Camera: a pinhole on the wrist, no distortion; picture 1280 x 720 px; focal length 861.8 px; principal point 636.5 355.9 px. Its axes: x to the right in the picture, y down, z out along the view. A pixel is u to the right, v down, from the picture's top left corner.
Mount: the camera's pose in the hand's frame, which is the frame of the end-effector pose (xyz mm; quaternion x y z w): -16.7 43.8 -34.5 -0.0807 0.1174 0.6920 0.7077
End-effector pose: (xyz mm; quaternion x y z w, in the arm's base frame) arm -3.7 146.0 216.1 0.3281 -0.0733 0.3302 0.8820
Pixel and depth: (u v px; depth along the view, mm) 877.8 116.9 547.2
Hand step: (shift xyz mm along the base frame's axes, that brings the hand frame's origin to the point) -45.9 4.3 578.0
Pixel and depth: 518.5 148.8 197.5
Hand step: 0.8 -38.3 175.9
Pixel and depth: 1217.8 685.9 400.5
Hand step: -350.4 -16.7 390.5
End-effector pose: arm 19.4 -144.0 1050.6 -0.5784 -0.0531 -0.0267 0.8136
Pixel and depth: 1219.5 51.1 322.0
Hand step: 140.9 310.5 -236.3
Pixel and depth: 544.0 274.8 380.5
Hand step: 31.4 357.7 13.1
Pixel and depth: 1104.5 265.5 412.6
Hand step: 74.4 403.9 -246.2
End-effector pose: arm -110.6 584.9 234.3 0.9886 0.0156 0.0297 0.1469
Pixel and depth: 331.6 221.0 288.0
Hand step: 59.9 -99.1 -246.5
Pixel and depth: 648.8 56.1 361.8
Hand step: 151.0 -222.1 -242.1
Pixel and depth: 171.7 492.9 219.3
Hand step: -28.1 -54.8 -205.6
